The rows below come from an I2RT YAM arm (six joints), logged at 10 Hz.
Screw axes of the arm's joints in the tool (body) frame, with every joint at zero. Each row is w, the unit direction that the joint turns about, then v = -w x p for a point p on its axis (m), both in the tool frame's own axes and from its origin. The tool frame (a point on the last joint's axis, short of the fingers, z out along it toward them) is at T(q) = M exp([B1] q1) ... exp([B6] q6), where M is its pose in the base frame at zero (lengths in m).
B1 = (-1, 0, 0, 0, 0.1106, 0)
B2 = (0, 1, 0, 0.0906, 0, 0.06)
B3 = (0, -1, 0, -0.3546, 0, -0.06)
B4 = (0, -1, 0, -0.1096, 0, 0)
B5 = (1, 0, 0, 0, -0.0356, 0)
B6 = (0, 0, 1, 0, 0, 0)
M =
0 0 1 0.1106
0 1 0 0
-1 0 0 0.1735
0 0 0 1
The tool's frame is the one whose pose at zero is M.
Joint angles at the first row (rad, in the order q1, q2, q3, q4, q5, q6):
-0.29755 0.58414 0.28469 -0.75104 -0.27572 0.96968
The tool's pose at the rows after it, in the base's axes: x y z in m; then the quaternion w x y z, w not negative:
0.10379, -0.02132, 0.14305, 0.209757, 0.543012, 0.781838, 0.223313
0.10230, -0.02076, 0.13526, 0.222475, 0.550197, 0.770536, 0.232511
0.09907, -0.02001, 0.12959, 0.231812, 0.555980, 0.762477, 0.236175
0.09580, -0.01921, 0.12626, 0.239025, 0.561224, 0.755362, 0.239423
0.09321, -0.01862, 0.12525, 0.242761, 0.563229, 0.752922, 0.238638
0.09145, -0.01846, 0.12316, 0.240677, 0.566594, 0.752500, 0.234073
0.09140, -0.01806, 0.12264, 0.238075, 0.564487, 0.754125, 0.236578
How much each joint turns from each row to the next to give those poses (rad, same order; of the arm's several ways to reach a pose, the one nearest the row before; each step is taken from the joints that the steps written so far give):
-0.00046 -0.02290 -0.04046 0.05768 -0.01178 0.02967
0.00084 -0.03467 -0.04318 0.04531 -0.00030 0.03281
-0.00039 -0.04497 -0.03191 0.01097 0.00554 0.02151
-0.00041 -0.04674 -0.02075 -0.00679 0.00450 0.01900
0.00016 -0.03290 -0.00710 -0.01854 0.00618 0.00570
-0.00104 -0.01080 -0.00634 -0.01256 0.00777 0.00137
0.00128 0.00153 -0.00149 0.00010 -0.00726 -0.00237

